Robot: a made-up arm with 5 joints.
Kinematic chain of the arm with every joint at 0, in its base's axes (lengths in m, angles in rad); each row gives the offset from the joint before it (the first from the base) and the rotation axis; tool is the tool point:
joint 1: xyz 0 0 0.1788 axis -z
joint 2: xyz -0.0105 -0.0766 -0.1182 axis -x
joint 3: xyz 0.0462 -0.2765 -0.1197 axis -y
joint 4: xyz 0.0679 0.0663 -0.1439 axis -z
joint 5: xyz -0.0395 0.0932 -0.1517 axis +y
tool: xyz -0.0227 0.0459 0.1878
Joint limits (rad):
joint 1: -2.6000..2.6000
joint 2: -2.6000..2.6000
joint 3: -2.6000..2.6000
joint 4: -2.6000..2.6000
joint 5: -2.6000..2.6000
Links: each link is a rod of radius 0.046 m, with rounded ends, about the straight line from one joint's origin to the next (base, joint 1, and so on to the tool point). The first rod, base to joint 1, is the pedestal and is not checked.
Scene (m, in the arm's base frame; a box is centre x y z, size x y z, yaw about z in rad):
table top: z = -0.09
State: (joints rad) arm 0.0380 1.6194 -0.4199 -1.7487 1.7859
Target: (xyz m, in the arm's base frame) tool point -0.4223 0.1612 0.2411
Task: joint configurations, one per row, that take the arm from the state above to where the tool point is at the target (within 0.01 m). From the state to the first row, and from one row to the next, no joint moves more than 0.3 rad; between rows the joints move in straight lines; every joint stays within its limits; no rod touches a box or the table.
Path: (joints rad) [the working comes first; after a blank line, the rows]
Joints at the target: 1.0987 1.7381 -0.9449 -1.9479 2.1481
Straight joint move there: clear.

1: 0.3032 1.6491 -0.5512 -1.7985 1.8764
2: 0.5684 1.6787 -0.6824 -1.8483 1.9670
3: 0.8336 1.7084 -0.8137 -1.8981 2.0575
4: 1.0987 1.7381 -0.9449 -1.9479 2.1481

